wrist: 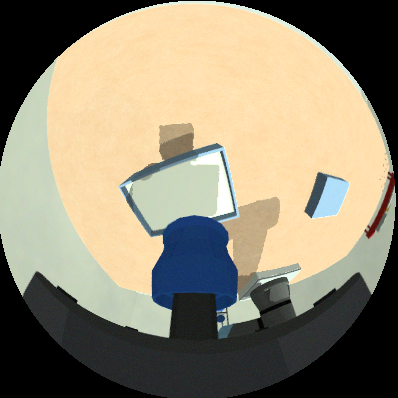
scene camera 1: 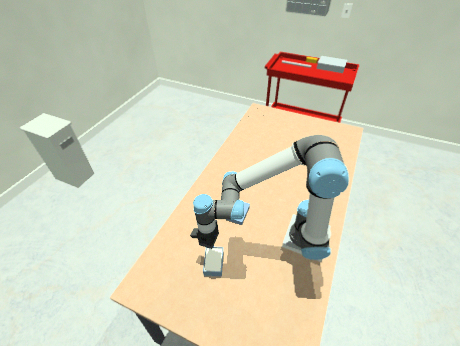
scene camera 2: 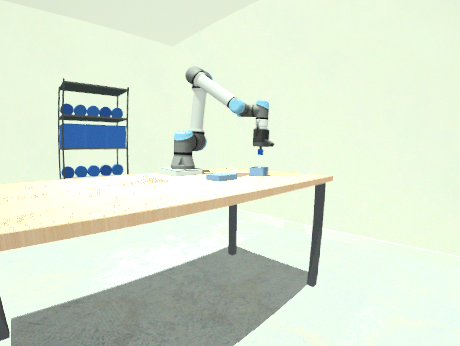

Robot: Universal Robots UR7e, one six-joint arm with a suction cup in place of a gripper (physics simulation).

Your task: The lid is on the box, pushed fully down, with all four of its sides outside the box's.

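Frame: origin at the arm's base, x right, y ahead, z up, level; metres.
Seen in the pictures: hand at its tool point: (wrist: 195, 242) (scene camera 2: 260, 154); arm's base at its link origin: (wrist: 268, 287) (scene camera 2: 182, 168).
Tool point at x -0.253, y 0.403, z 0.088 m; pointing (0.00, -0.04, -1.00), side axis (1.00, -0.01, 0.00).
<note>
Offsets run from my tool point to a thing's middle.
The open box @[dx -0.021, dy -0.020, dz -0.099 m] (scene camera 1: 214, 261) (scene camera 2: 259, 171) (wrist: 180, 190) stands upright on the table, with thin blue walls and a pale inside partly in shadow. The blue lid @[dx +0.299, dy -0.037, dz -0.110 m] (scene camera 1: 246, 212) (scene camera 2: 221, 177) (wrist: 331, 196) lies flat on the table, apart from the box; the arm covers part of it in scene camera 1. My suction gripper (scene camera 1: 211, 246) (scene camera 2: 260, 152) (wrist: 195, 222) points down, is open and carries nothing. It hangs above the box with a gap between, and its blue cup overlaps the box's near edge in the wrist view.
The wooden table (scene camera 1: 165, 280) (scene camera 2: 150, 216) carries the box, the lid and the arm's base plate (scene camera 1: 290, 240) (wrist: 295, 270). A red cart (scene camera 1: 310, 78) stands beyond the table's far end. A shelf rack (scene camera 2: 94, 88) and a grey cabinet (scene camera 1: 62, 155) stand away from the table.
</note>
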